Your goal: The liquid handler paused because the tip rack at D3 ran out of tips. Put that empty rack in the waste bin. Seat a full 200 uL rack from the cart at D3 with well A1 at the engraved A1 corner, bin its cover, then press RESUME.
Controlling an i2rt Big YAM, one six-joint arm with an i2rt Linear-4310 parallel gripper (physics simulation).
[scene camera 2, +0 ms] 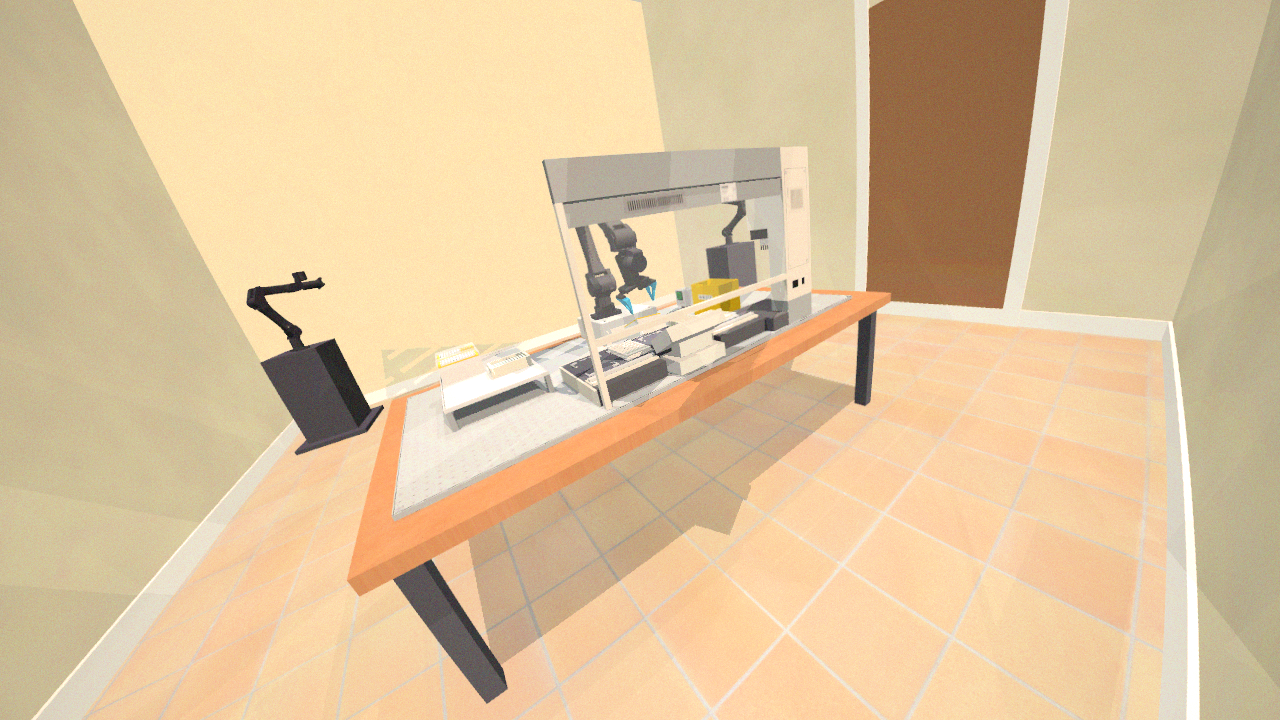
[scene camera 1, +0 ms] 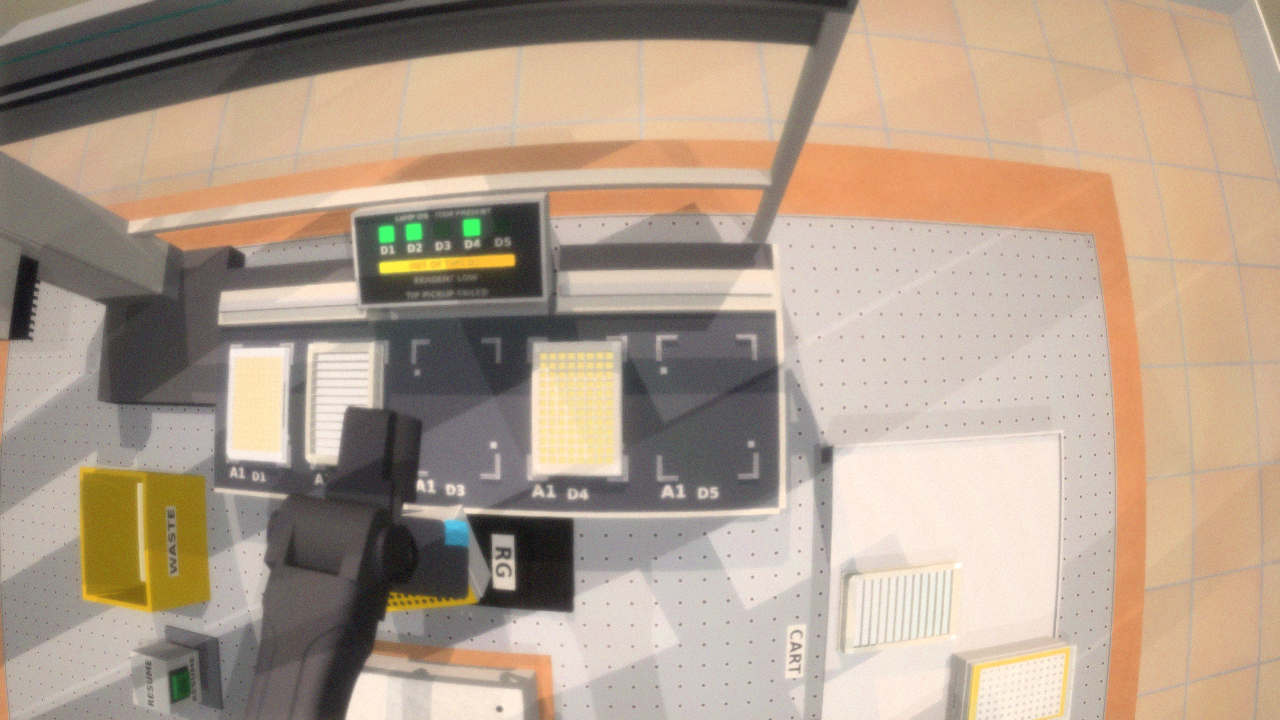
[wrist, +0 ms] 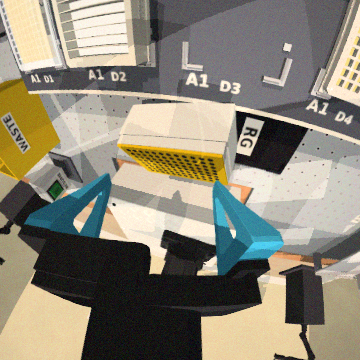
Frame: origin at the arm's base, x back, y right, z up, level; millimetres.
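Seen in the pictures: gripper, fingertip midpoint: (scene camera 2: 643, 307) (wrist: 161, 181); arm's base, origin of the base link: (wrist: 187, 243).
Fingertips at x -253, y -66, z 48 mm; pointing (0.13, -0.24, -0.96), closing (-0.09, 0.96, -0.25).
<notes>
Offsets run from my fingertips to a thing's middle. "spot": to the spot under its first point.
The empty rack {dz -78, dx +16, dy +0 mm} (scene camera 1: 433, 598) (wrist: 180, 162), white with a yellow holed top, lies tipped in front of the deck beside the black RG block, its yellow face towards the front. The arm partly hides it in scene camera 1. My gripper (wrist: 161, 181) (scene camera 2: 640, 302) is open and empty, fingers spread above and in front of the rack. Slot D3 {spot: dz -85, dx -155, dy +22 mm} (scene camera 1: 456, 402) (wrist: 225, 40) is bare. The yellow waste bin {dz -63, dx +79, dy -373 mm} (scene camera 1: 195, 573) (wrist: 35, 115) stands left. A yellow-bordered rack {dz -13, dx +84, dy +641 mm} (scene camera 1: 1020, 687) sits on the cart {dz -98, dx +40, dy +567 mm} (scene camera 1: 939, 501); its cover is unclear. The green RESUME button {dz -51, dx +250, dy -299 mm} (scene camera 1: 180, 685) (wrist: 55, 190) is front left.
The RG block {dz -124, dx +1, dy +84 mm} (scene camera 1: 546, 564) (wrist: 282, 150) stands right of the tipped rack. A striped rack {dz -55, dx -4, dy +492 mm} (scene camera 1: 899, 607) is on the cart. D1, D2 and D4 hold labware; D5 (scene camera 1: 707, 402) is bare. The display {spot: dz -18, dx -287, dy +10 mm} (scene camera 1: 452, 255) shows D1, D2, D4 lit and D3 dark. A frame post {dz +102, dx -379, dy +301 mm} (scene camera 1: 801, 125) rises behind.
</notes>
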